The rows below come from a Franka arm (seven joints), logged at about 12 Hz.
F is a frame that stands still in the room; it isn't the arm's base.
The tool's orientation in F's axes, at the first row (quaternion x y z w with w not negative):
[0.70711 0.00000 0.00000 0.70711]
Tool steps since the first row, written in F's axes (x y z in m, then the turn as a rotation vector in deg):
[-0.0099 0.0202 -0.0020 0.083 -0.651 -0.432]
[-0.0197 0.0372 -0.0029 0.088 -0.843 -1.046]
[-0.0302 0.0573 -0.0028 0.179 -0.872 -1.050]
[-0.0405 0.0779 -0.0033 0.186 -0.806 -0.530]
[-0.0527 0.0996 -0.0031 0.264 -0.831 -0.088]
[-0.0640 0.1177 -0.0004 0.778 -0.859 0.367]
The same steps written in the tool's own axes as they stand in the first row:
[-0.0099 -0.0020 -0.0202 0.083 -0.432 0.651]
[-0.0197 -0.0029 -0.0372 0.088 -1.046 0.843]
[-0.0302 -0.0028 -0.0573 0.179 -1.050 0.872]
[-0.0405 -0.0033 -0.0779 0.186 -0.530 0.806]
[-0.0527 -0.0031 -0.0996 0.264 -0.088 0.831]
[-0.0640 -0.0004 -0.1177 0.778 0.367 0.859]

